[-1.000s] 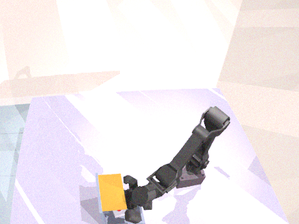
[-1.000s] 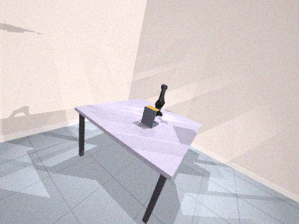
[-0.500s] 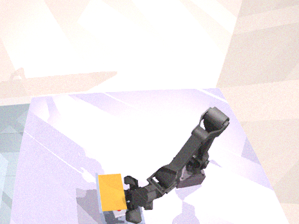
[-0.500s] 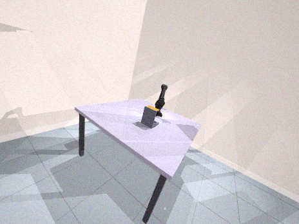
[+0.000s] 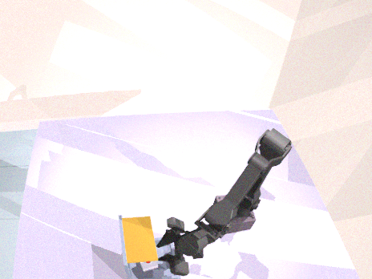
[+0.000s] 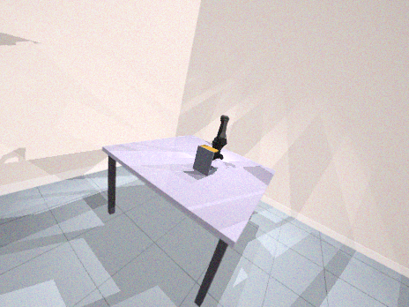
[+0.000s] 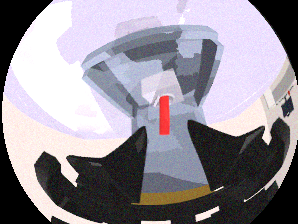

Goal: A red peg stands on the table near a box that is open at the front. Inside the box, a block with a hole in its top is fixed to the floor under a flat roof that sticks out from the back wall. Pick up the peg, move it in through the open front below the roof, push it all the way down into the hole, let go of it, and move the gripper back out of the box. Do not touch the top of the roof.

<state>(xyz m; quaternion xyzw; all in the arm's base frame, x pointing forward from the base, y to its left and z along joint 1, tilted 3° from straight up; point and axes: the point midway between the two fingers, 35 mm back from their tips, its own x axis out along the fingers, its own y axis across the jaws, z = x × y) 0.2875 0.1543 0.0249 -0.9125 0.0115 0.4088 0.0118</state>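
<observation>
My gripper tip is 4 cm above the red peg and 3 cm short of it. Also, from my gripper tip: box floor 9 cm below, 2 cm ahead; then orange roof 12 cm above, 5 cm ahead.
</observation>
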